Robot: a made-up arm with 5 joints.
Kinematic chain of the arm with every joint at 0, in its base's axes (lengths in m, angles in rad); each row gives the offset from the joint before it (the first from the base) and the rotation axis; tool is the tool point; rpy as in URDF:
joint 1: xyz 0 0 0.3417 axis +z
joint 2: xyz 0 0 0 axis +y
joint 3: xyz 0.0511 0 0.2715 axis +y
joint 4: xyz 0.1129 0 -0.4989 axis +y
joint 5: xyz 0.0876 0 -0.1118 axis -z
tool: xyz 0 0 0 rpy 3.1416 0 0
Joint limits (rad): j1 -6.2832..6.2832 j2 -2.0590..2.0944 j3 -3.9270..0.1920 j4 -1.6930..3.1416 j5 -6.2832..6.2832
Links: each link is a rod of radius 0.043 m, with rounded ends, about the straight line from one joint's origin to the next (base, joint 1, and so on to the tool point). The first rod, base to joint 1, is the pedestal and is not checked.
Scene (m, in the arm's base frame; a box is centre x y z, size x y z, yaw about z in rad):
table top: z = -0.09
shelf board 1: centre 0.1 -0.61 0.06 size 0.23 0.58 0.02 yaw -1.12
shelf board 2: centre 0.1 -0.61 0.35 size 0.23 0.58 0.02 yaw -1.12
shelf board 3: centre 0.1 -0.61 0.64 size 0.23 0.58 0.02 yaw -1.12
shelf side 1: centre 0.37 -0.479 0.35 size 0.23 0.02 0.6 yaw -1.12
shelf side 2: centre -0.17 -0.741 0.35 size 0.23 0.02 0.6 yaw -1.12
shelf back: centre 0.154 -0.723 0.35 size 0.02 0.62 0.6 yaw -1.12
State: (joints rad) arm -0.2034 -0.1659 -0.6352 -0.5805 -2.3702
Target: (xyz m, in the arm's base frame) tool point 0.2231 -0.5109 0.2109
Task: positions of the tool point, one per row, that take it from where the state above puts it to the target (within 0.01 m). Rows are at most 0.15 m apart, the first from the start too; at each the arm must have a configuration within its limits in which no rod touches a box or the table.
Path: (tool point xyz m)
1: 0.5120 -0.1616 0.3581
2: 0.4579 -0.1980 0.3010
3: 0.3969 -0.2223 0.2464
4: 0.3193 -0.2876 0.2325
5: 0.2319 -0.3284 0.2206
6: 0.1422 -0.3439 0.2109
7: 0.1831 -0.4306 0.2142
8: 0.2231 -0.5109 0.2109

